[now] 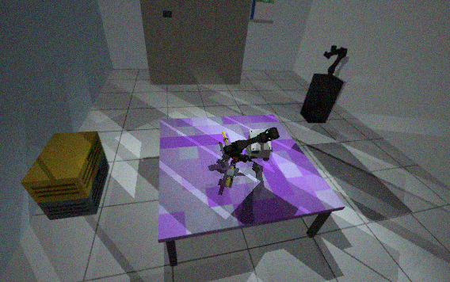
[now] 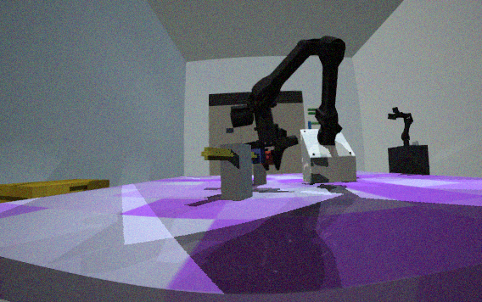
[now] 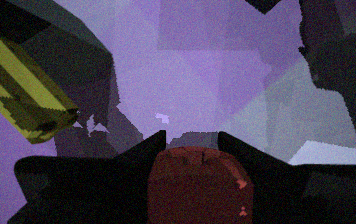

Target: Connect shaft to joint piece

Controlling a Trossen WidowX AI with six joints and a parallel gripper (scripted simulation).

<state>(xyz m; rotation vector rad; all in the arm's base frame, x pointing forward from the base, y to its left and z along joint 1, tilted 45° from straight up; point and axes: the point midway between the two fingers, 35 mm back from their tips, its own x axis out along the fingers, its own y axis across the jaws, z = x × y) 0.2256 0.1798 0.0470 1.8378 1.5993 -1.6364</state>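
Now: the red joint piece 4 cm above my gripper tip, 2 cm to the left of it and 1 cm ahead of it.
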